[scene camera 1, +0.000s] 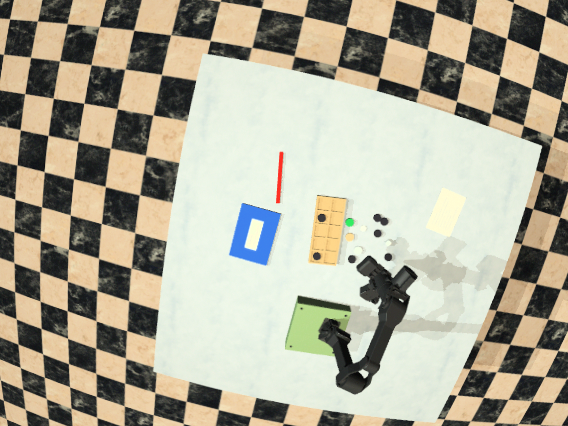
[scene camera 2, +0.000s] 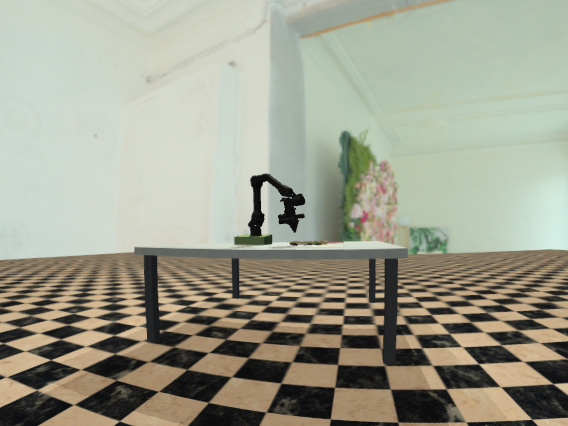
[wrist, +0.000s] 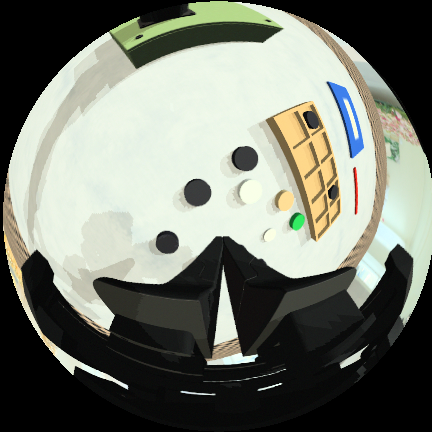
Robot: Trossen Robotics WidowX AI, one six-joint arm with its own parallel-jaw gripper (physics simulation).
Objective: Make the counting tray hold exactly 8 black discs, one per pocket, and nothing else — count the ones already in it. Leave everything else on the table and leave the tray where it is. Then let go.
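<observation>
The tan two-column counting tray point(scene camera 1: 321, 231) point(wrist: 305, 155) holds two black discs: one disc point(scene camera 1: 321, 218) point(wrist: 333, 192) and another point(scene camera 1: 316, 256) point(wrist: 311, 119) in separate pockets. Several black discs lie loose beside it, including one near the tray point(scene camera 1: 352, 259) point(wrist: 245, 158), one farther off point(scene camera 1: 388, 257) point(wrist: 167, 242), one between them point(wrist: 197, 192) hidden by the arm in scene camera 1, and a separate disc point(scene camera 1: 377, 233). Two others point(scene camera 1: 377, 217) point(scene camera 1: 384, 221) lie close together. My gripper point(scene camera 2: 295, 231) point(wrist: 221, 241) is shut and empty, above the table. Its fingertips are hidden in scene camera 1.
A green disc point(scene camera 1: 349, 222) point(wrist: 297, 221), a tan disc point(scene camera 1: 350, 237) point(wrist: 285, 200) and pale pieces point(scene camera 1: 358, 250) point(scene camera 1: 363, 228) point(scene camera 1: 389, 243) lie beside the tray. A blue panel point(scene camera 1: 240, 235), red bar point(scene camera 1: 280, 177) and cream card point(scene camera 1: 446, 212) lie farther off. The arm stands on a green block point(scene camera 1: 305, 325).
</observation>
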